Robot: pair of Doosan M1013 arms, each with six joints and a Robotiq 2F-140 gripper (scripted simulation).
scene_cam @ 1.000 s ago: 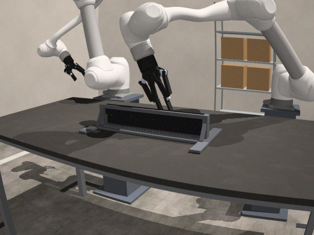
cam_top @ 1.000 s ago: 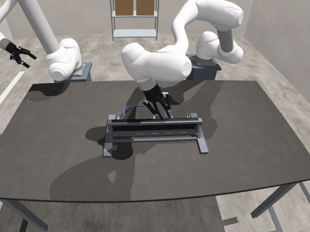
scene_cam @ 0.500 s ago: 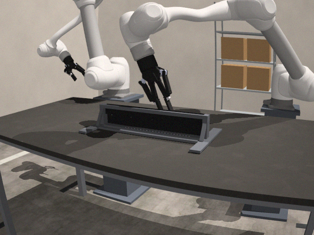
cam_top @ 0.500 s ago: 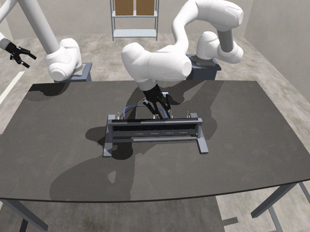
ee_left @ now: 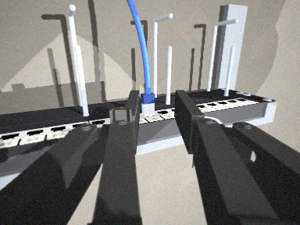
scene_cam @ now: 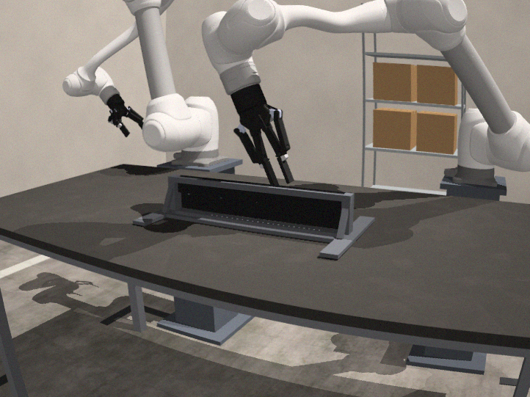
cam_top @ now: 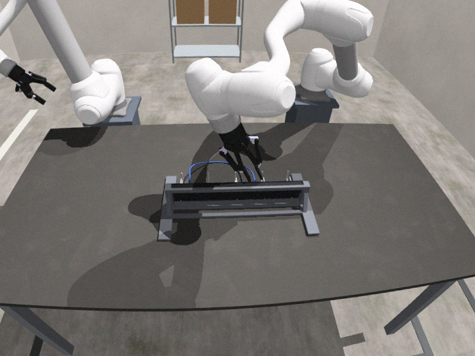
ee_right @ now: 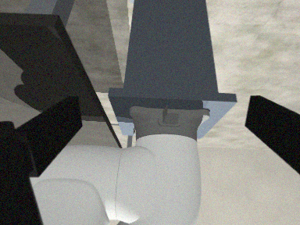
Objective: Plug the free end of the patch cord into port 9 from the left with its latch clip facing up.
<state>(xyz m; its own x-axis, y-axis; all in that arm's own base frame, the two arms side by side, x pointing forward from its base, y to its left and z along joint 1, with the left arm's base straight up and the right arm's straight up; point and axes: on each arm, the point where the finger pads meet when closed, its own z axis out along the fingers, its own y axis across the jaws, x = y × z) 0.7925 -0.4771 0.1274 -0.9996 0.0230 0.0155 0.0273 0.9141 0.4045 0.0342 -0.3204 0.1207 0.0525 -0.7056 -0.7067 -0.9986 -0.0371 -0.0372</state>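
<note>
The white plug is 20 mm ahead of my left hand, 10 mm to the left of it and 50 mm below it.
</note>
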